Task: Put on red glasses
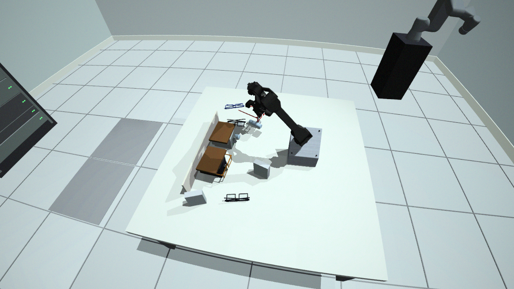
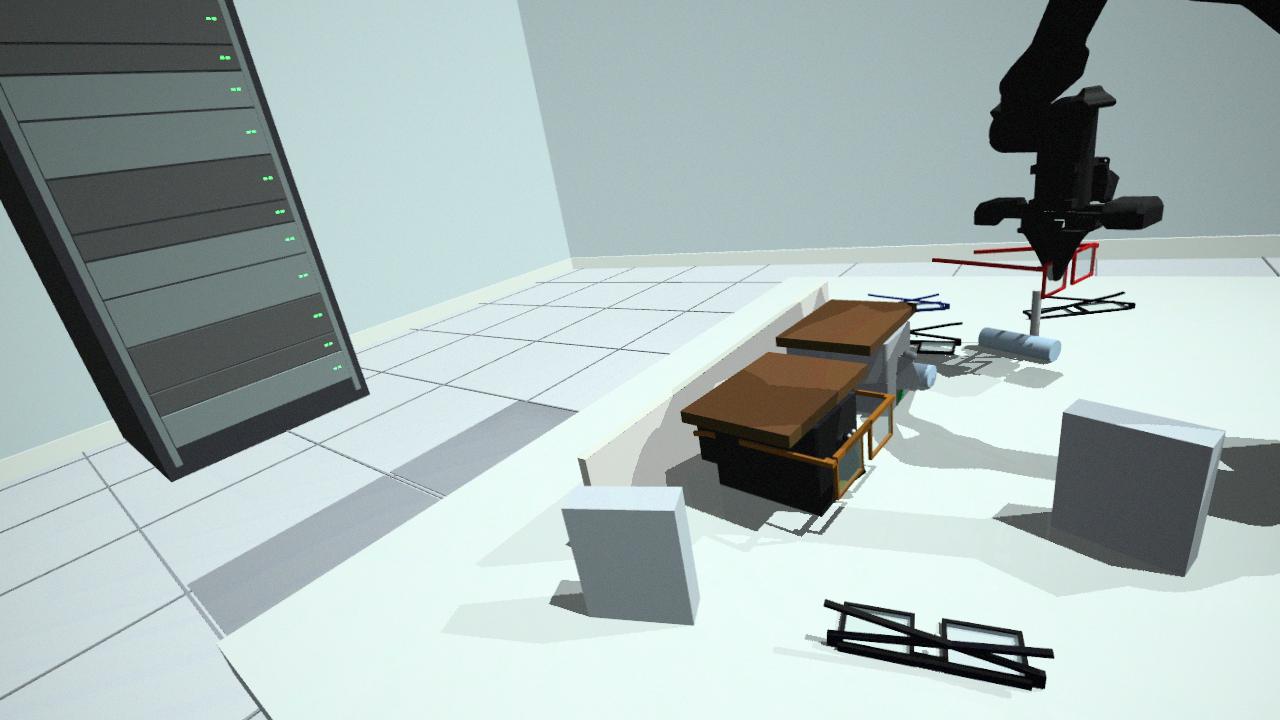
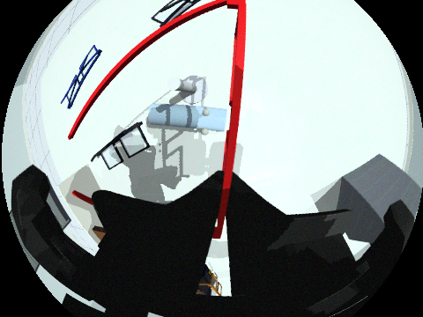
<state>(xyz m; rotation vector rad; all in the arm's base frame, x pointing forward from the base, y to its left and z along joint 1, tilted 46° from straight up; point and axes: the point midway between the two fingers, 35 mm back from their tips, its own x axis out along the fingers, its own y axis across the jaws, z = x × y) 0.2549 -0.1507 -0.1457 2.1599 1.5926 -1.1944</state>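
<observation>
My gripper tip is 10 cm above the grey post, 8 cm to the left of it and 1 cm short of it. Round my gripper tip: black head 35 cm to the left, 23 cm ahead, 6 cm below; light grey head 20 cm ahead, 13 cm to the left, 6 cm below; low wall 34 cm ahead, 22 cm to the left, 7 cm below.
</observation>
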